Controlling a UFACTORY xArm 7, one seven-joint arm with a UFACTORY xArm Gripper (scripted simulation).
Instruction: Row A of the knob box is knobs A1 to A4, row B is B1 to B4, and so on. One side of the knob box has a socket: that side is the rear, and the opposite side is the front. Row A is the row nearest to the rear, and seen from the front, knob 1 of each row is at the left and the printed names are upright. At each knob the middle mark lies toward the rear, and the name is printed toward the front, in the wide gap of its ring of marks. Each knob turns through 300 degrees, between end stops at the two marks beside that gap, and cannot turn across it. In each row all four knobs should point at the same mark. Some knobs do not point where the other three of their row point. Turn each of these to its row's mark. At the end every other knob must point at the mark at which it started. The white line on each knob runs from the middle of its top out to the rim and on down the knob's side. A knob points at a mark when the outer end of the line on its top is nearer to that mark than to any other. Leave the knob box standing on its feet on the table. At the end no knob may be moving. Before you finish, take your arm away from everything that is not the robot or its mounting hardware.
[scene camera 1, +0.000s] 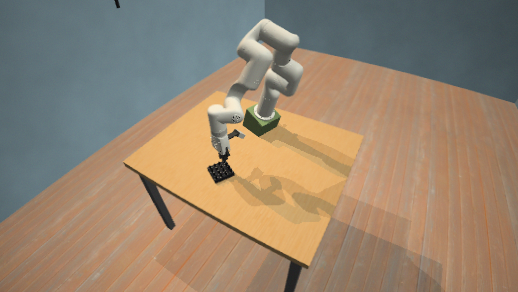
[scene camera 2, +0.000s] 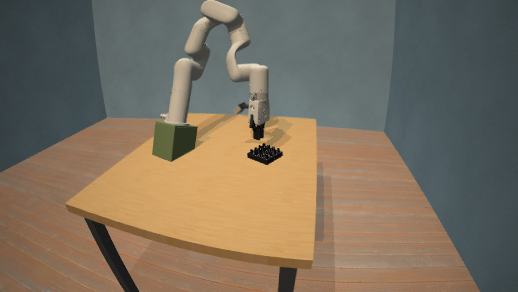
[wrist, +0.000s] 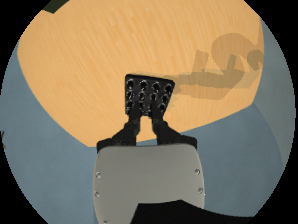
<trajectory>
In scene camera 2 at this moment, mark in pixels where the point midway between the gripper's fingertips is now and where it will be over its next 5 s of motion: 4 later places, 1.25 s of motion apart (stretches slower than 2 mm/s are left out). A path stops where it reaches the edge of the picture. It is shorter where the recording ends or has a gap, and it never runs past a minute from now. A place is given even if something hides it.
My gripper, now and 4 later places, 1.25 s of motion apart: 258, 138; 255, 141; 255, 147; 255, 147; 255, 130
</trajectory>
